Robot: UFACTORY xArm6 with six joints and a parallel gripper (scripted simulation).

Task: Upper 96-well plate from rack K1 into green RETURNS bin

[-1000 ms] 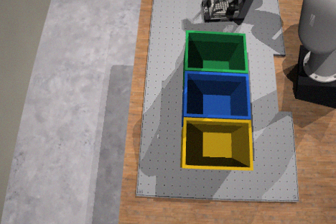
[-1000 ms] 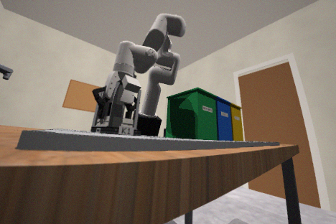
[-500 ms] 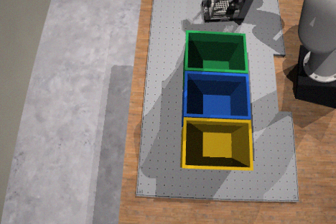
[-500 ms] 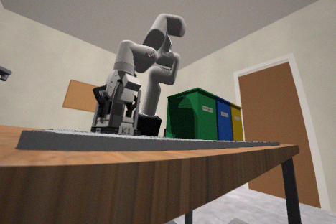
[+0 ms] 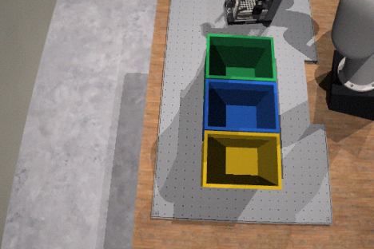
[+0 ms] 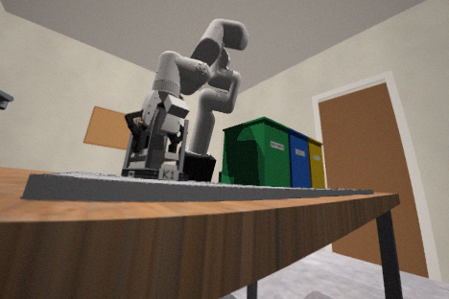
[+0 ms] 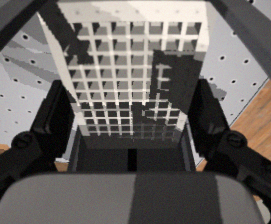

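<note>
Right now my hand is 29 cm to the right of the green bin, 5 cm short of it and 2 cm below it. The rest, counted from my hand: blue bin: 42 cm to the left, 3 cm ahead, 2 cm above; then yellow bin: 55 cm to the left, 2 cm ahead, 2 cm above.
</note>
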